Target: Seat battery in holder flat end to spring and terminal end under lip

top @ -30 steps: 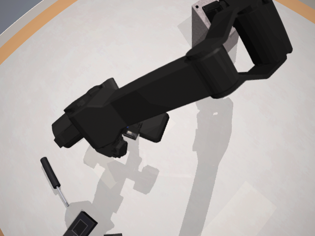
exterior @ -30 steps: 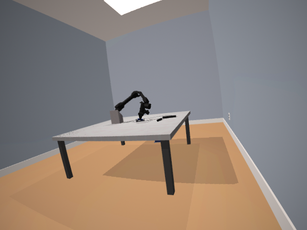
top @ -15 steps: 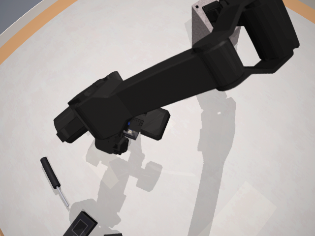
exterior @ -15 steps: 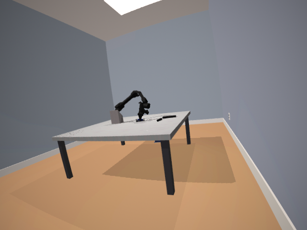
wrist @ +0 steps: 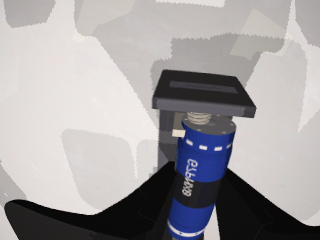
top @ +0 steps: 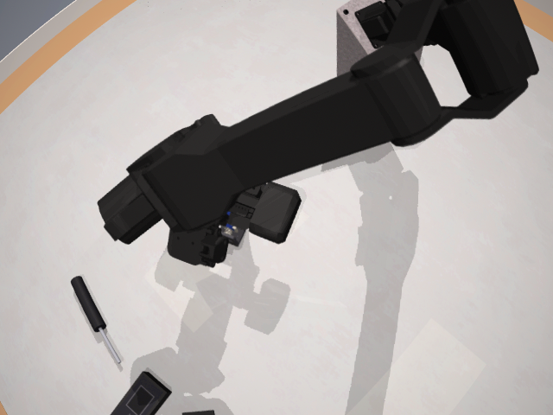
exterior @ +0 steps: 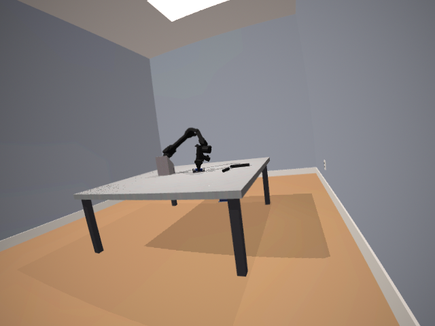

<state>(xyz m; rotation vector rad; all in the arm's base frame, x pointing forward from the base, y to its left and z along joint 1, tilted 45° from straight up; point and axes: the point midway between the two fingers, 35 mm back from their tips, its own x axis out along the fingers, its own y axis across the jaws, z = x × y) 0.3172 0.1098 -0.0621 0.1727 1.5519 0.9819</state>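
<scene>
The battery lies 1 cm above my gripper tip. Round my gripper tip: remote battery door: 24 cm ahead, 20 cm to the left, 1 cm below; black-handled screwdriver: 27 cm ahead, 1 cm to the right; dark remote control: 32 cm ahead, 13 cm to the left.
</scene>
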